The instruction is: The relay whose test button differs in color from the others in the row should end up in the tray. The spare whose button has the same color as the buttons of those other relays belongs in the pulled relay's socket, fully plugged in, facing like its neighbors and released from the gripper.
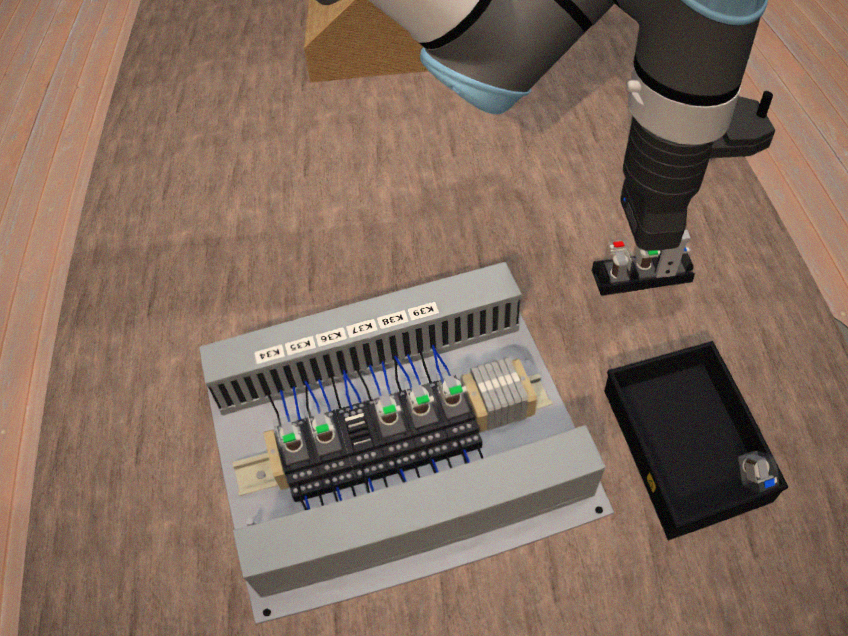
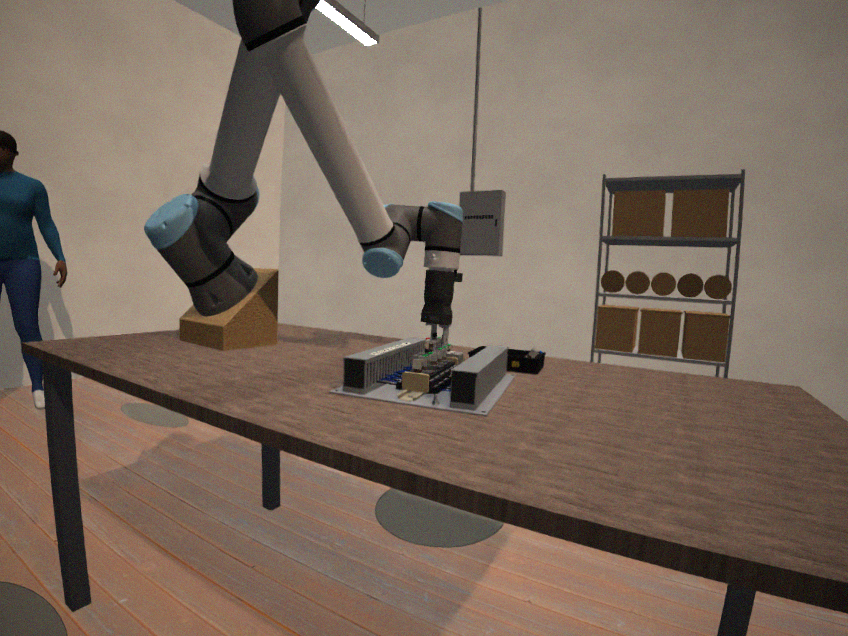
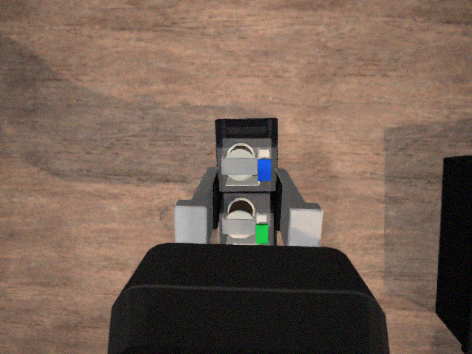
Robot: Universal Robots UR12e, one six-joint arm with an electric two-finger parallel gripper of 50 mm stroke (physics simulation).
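Where they show: gripper, fingertip midpoint: (image 1: pixel 660 260) (image 2: pixel 438 346) (image 3: pixel 246 186); arm's base, link origin: (image 2: pixel 228 292).
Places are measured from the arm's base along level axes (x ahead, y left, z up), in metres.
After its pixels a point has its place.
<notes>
My gripper (image 1: pixel 663 268) {x 0.480, y 0.346, z -0.118 m} (image 3: pixel 246 186) {x 0.480, y 0.346, z -0.118 m} is low over the spare holder and shut, its fingers on the holder's two long sides. The green-button spare relay (image 1: pixel 645 258) {x 0.498, y 0.323, z -0.094 m} (image 3: pixel 241 222) {x 0.480, y 0.335, z -0.093 m} appears to be between them. The tips also reach beside the edge of the blue-button spare (image 3: pixel 240 165) {x 0.475, y 0.363, z -0.092 m}; exact contact is hidden. The red-button spare (image 1: pixel 619 263) {x 0.504, y 0.295, z -0.096 m} stands at the holder's other end. In the row, the K36 socket (image 1: pixel 357 427) {x 0.681, y 0.047, z -0.107 m} is empty, between green-button relays (image 1: pixel 323 429) {x 0.704, y 0.026, z -0.070 m} (image 1: pixel 389 410) {x 0.685, y 0.079, z -0.070 m}. A blue-button relay (image 1: pixel 756 468) {x 0.734, y 0.393, z -0.093 m} lies in the black tray (image 1: pixel 633 438) {x 0.688, y 0.291, z -0.118 m}.
A grey wire duct (image 1: pixel 363 308) {x 0.574, y 0.048, z -0.077 m} with labels K34 to K39 runs behind the row, another duct (image 1: pixel 421 510) {x 0.772, y 0.108, z -0.077 m} in front. Grey terminal blocks (image 1: pixel 503 393) {x 0.655, y 0.174, z -0.093 m} stand at the row's right end. The spare holder (image 1: pixel 633 284) {x 0.504, y 0.315, z -0.128 m} (image 3: pixel 246 122) {x 0.474, y 0.380, z -0.120 m} stands behind the tray.
</notes>
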